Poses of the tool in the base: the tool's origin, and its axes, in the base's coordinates. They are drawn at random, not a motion.
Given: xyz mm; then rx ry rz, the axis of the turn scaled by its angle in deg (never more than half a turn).
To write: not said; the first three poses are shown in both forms.
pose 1, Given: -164.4, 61.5, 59.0, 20.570, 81.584, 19.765
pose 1, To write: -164.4, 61.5, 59.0, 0.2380, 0.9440, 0.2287, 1.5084
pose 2, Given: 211.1, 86.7, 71.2, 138.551, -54.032, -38.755
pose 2, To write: 211.1, 86.7, 71.2, 0.9016, -0.3516, -0.2522, 2.6822
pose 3, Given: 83.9, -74.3, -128.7, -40.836, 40.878, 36.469
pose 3, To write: 83.9, -74.3, -128.7, -0.5977, 0.5983, 0.5337, 1.1925
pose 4, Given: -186.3, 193.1, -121.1, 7.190, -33.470, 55.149
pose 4, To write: -186.3, 193.1, -121.1, 0.1108, -0.5156, 0.8496, 1.1329
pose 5, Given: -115.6, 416.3, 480.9, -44.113, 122.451, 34.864
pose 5, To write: -115.6, 416.3, 480.9, -0.3274, 0.9088, 0.2587, 2.3517
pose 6, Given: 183.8, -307.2, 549.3, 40.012, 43.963, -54.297
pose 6, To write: 183.8, -307.2, 549.3, 0.4970, 0.5461, -0.6744, 1.4052
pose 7, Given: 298.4, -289.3, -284.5, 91.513, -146.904, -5.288
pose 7, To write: 298.4, -289.3, -284.5, 0.5285, -0.8484, -0.0305, 3.0222
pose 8, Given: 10.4, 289.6, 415.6, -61.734, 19.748, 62.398
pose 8, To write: 10.4, 289.6, 415.6, -0.6862, 0.2195, 0.6935, 1.5703
